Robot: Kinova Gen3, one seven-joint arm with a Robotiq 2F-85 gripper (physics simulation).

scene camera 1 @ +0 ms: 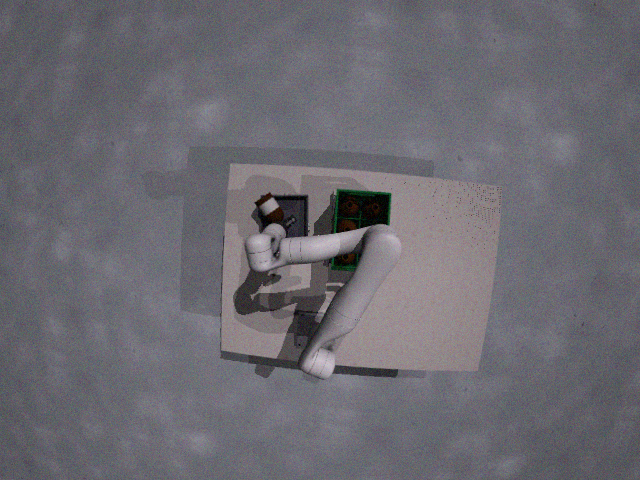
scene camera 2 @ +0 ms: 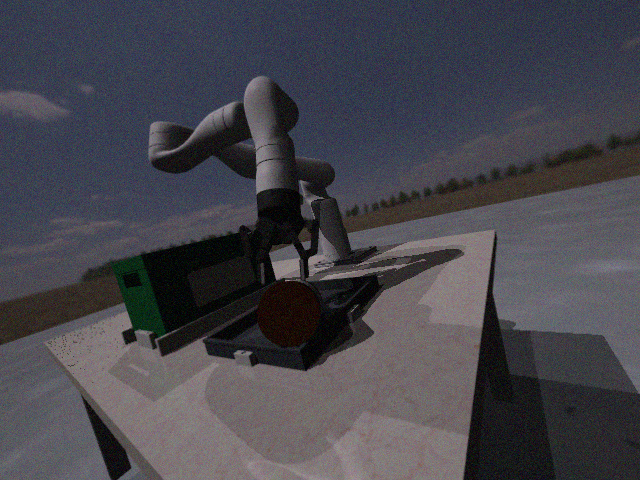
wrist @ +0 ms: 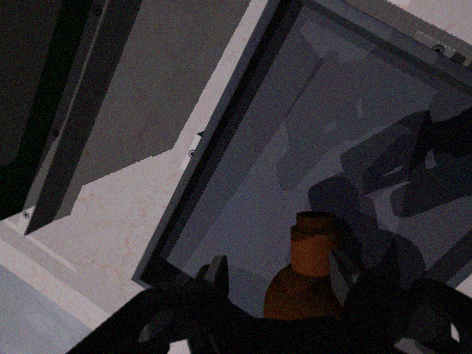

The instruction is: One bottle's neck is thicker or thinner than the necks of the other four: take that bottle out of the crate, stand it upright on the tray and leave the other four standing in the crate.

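Places are measured from the arm's base along level axes (x down, y right, z back), in centimetres.
Where they show: gripper, fingertip midpoint: [scene camera 1: 284, 222] [wrist: 277, 269]; arm's base, origin of the base link: [scene camera 2: 338, 257].
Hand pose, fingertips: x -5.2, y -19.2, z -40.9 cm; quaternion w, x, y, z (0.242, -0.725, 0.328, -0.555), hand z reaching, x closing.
Note:
Things, the pixels of their top centre, and the offset from my fingertips. "pt": a spot on its surface instead. Level surfaces: height alone.
- orange-brown bottle with a white label, middle of its top: [scene camera 2: 288, 270] [scene camera 1: 270, 213] dx -3.0, dy -5.4, dz -3.0 cm
- tray, middle of its top: [wrist: 307, 230] [scene camera 2: 300, 303] [scene camera 1: 283, 226] dx +4.1, dy -1.0, dz +1.4 cm
- green crate, middle of its top: [scene camera 2: 193, 244] [scene camera 1: 361, 231] dx -10.8, dy +28.3, dz -0.6 cm
- low grey rail, surface spot: [scene camera 2: 196, 322] pt dx +4.0, dy +17.4, dz -8.8 cm
- table, its level: dx +6.7 cm
An orange-brown bottle with a white label [scene camera 1: 269, 206] [scene camera 2: 289, 313] [wrist: 311, 257] is on its side at the tray [scene camera 1: 292, 196] [scene camera 2: 279, 360] [wrist: 171, 215], its round base facing scene camera 2. In scene camera 1 the base shows past the tray's far left corner; whether it rests on the rim I cannot tell. My gripper [scene camera 1: 290, 222] [scene camera 2: 283, 272] [wrist: 277, 269] is open at the neck end; in the wrist view the neck shows nearer the right finger. The green crate [scene camera 1: 364, 191] [scene camera 2: 140, 299] holds several upright bottles [scene camera 1: 349, 206] [scene camera 1: 372, 208] [scene camera 1: 347, 225]; my arm hides part of it.
The crate stands beside the tray, with a low grey rail [scene camera 2: 196, 322] on the table [scene camera 1: 439, 289] [scene camera 2: 403, 382] between them. Small clamps [scene camera 2: 245, 357] [scene camera 2: 354, 312] sit against the tray's walls. My forearm [scene camera 1: 320, 248] crosses over the crate and the gap to the tray.

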